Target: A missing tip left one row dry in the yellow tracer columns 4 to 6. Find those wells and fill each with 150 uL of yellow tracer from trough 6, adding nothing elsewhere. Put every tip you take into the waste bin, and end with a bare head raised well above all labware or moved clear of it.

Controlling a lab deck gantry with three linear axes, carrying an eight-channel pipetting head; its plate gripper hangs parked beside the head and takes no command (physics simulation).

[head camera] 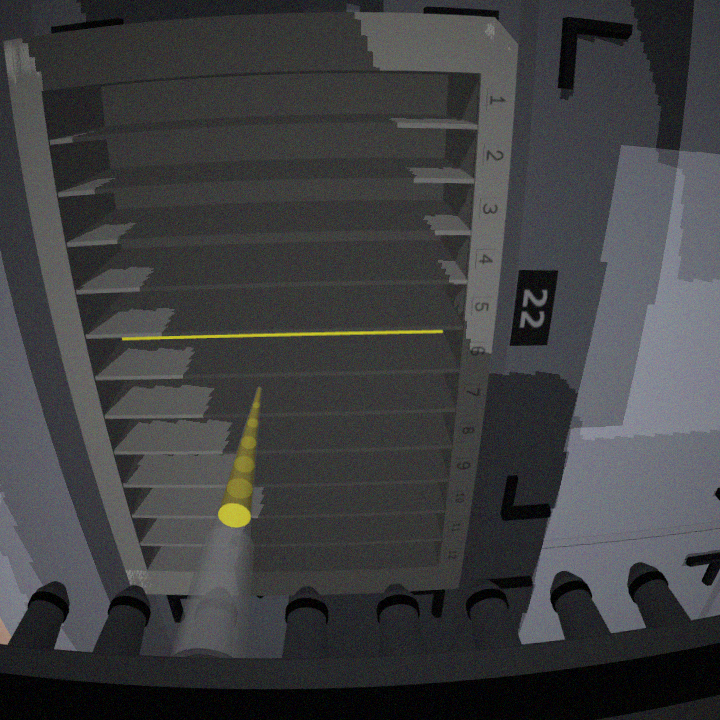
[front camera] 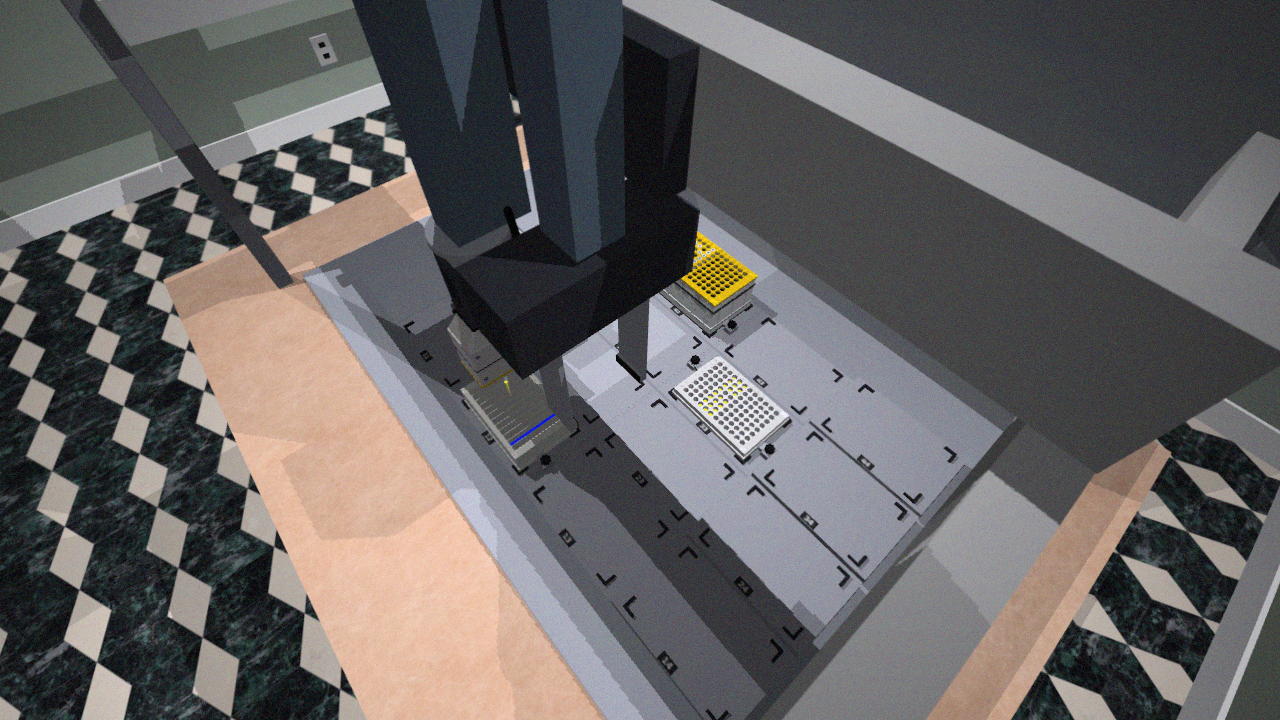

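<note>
The pipetting head (front camera: 484, 362) is over the trough reservoir (front camera: 522, 454) (head camera: 429, 40). One clear tip (head camera: 235, 490) on the head holds yellow liquid; the other nozzles in the head view are bare. The tip's end appears below the yellow line of trough 6 (head camera: 282, 334); its exact height is unclear. The well plate (front camera: 760, 438) has yellow wells near its middle; single wells are too small to tell. The yellow tip rack (front camera: 726, 277) is partly hidden by the gantry. The parked plate gripper (front camera: 593, 391) hangs open and empty. The waste bin is hidden.
The dark gantry block (front camera: 572, 295) and its columns cover the back middle of the deck in the front view. A blue line (front camera: 533, 429) shows in the reservoir near its front end. A grey wall panel (front camera: 895, 268) stands along the right side.
</note>
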